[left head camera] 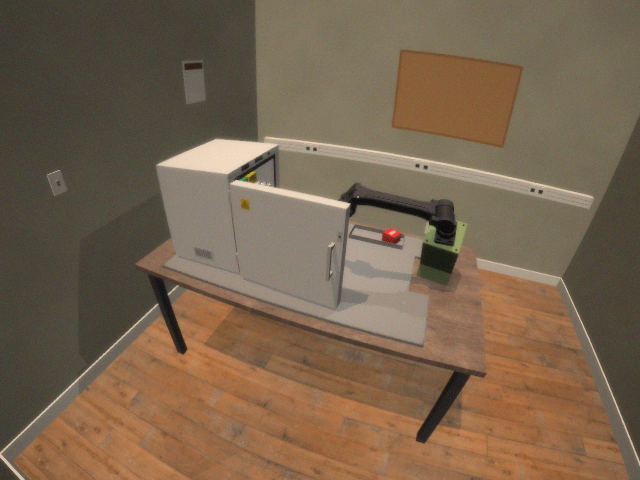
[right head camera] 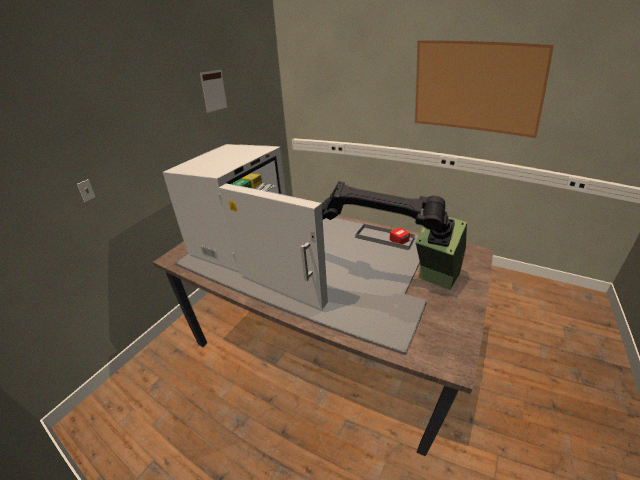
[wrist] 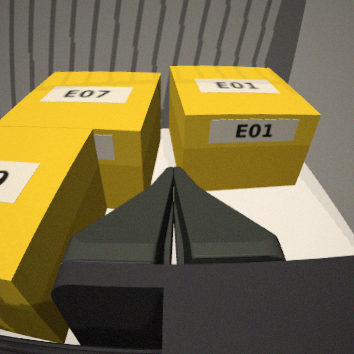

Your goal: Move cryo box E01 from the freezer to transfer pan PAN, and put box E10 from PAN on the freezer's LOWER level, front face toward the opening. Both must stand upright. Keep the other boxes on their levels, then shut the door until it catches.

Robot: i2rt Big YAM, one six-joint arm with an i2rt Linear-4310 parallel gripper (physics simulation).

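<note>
Yellow box E01 [wrist: 245, 150] stands upright on a white shelf [wrist: 325, 227] in the freezer, beside the right wall in the wrist view, its front label facing me. My gripper [wrist: 173, 177] is shut and empty; its tips show just in front of E01's lower left corner, and whether they touch it I cannot tell. The door hides the gripper in both head views. The freezer [left head camera: 199, 206] [right head camera: 199, 211] has its door [left head camera: 289, 242] [right head camera: 273, 242] wide open. A red box [left head camera: 391, 236] [right head camera: 399, 235], its label unreadable, is in the pan [left head camera: 364, 236] [right head camera: 369, 239] at its right end.
Yellow box E07 [wrist: 85, 107] stands left of E01 with a narrow gap. Another yellow box [wrist: 45, 200], its label partly cut off, stands nearer at the left. The freezer's right inner wall [wrist: 330, 100] rises beside E01. Green and yellow boxes [right head camera: 252, 179] show above the door.
</note>
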